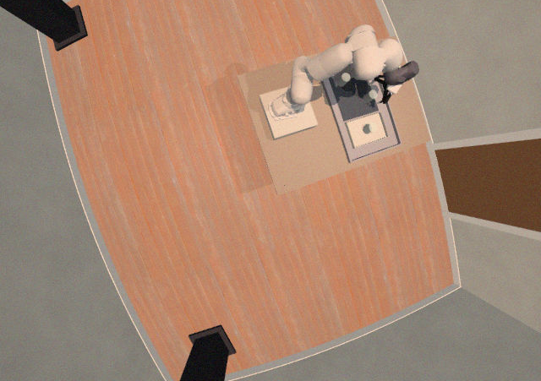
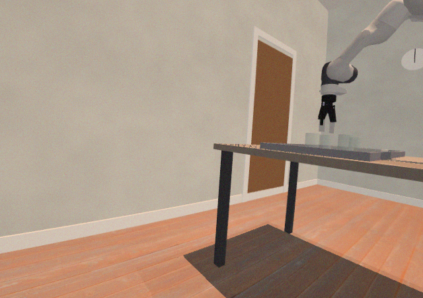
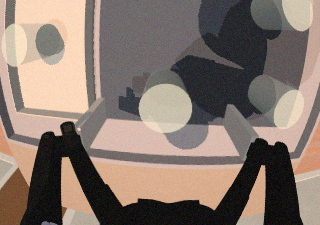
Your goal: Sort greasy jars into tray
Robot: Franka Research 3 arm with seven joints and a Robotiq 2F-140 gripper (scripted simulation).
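Now: the grey drying mat 8 cm behind my hand, 9 cm to the left of it and 11 cm below it. From my hand the other things lie so: tray: 10 cm behind, 23 cm to the right, 11 cm below.
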